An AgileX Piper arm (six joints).
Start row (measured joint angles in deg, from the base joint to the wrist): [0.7, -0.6, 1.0, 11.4, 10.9, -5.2]
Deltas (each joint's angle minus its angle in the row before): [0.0, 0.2, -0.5, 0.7, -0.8, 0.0]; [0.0, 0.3, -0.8, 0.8, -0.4, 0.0]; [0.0, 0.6, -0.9, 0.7, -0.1, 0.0]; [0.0, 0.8, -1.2, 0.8, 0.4, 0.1]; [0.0, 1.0, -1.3, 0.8, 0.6, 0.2]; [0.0, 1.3, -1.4, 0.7, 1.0, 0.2]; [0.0, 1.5, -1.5, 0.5, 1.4, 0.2]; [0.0, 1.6, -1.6, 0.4, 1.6, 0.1]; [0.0, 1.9, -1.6, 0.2, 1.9, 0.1]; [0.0, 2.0, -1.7, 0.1, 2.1, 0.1]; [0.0, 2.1, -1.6, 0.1, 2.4, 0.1]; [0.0, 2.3, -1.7, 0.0, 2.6, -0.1]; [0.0, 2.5, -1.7, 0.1, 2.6, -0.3]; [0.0, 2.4, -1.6, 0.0, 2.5, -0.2]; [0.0, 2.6, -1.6, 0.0, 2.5, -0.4]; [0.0, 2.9, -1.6, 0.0, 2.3, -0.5]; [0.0, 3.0, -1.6, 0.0, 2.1, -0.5]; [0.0, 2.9, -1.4, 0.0, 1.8, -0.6]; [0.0, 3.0, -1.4, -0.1, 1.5, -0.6]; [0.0, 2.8, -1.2, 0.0, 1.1, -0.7]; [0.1, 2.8, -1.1, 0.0, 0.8, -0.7]
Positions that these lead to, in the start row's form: [0.7, -0.4, 0.5, 12.1, 10.1, -5.2]; [0.7, -0.1, -0.3, 12.9, 9.7, -5.2]; [0.7, 0.5, -1.2, 13.6, 9.6, -5.2]; [0.7, 1.3, -2.4, 14.4, 10.0, -5.1]; [0.7, 2.3, -3.7, 15.2, 10.6, -4.9]; [0.7, 3.6, -5.1, 15.9, 11.6, -4.7]; [0.7, 5.1, -6.6, 16.4, 13.0, -4.5]; [0.7, 6.7, -8.2, 16.8, 14.6, -4.4]; [0.7, 8.6, -9.8, 17.0, 16.5, -4.3]; [0.7, 10.6, -11.5, 17.1, 18.6, -4.2]; [0.7, 12.7, -13.1, 17.2, 21.0, -4.1]; [0.7, 15.0, -14.8, 17.2, 23.6, -4.2]; [0.7, 17.5, -16.5, 17.3, 26.2, -4.5]; [0.7, 19.9, -18.1, 17.3, 28.7, -4.7]; [0.7, 22.5, -19.7, 17.3, 31.2, -5.1]; [0.7, 25.4, -21.3, 17.3, 33.5, -5.6]; [0.7, 28.4, -22.9, 17.3, 35.6, -6.1]; [0.7, 31.3, -24.3, 17.3, 37.4, -6.7]; [0.7, 34.3, -25.7, 17.2, 38.9, -7.3]; [0.7, 37.1, -26.9, 17.2, 40.0, -8.0]; [0.8, 39.9, -28.0, 17.2, 40.8, -8.7]
